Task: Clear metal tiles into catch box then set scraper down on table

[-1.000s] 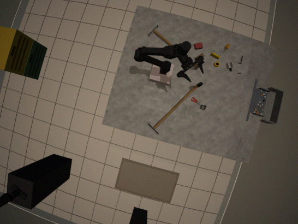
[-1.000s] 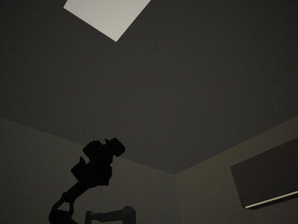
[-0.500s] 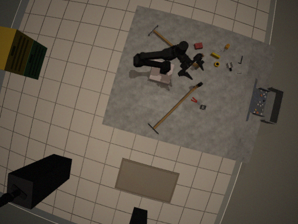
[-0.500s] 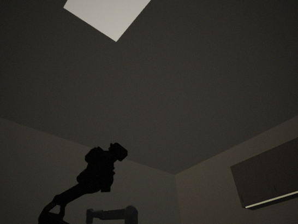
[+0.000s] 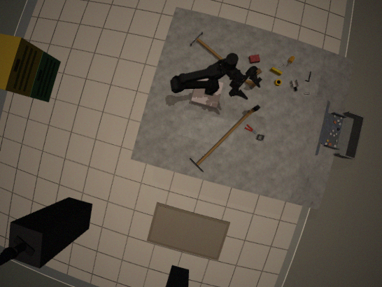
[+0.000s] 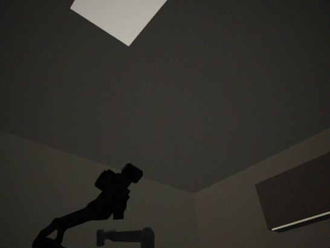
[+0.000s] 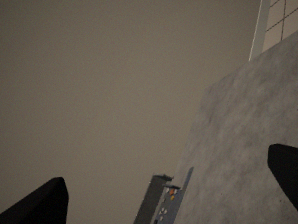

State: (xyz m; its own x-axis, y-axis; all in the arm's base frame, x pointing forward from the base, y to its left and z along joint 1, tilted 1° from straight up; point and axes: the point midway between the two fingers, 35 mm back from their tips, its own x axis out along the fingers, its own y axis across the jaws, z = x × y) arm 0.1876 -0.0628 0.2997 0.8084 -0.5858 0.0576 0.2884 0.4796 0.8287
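The small box lies 350 mm below my gripper tip, 230 mm ahead of it and 170 mm to the right of it. From my gripper tip the other things lie so: yellow ring: 350 mm below, 300 mm ahead, 280 mm to the left; brown block: 350 mm below, 310 mm to the left, 110 mm ahead; long scraper: 300 mm below, 230 mm to the right, 40 mm behind.
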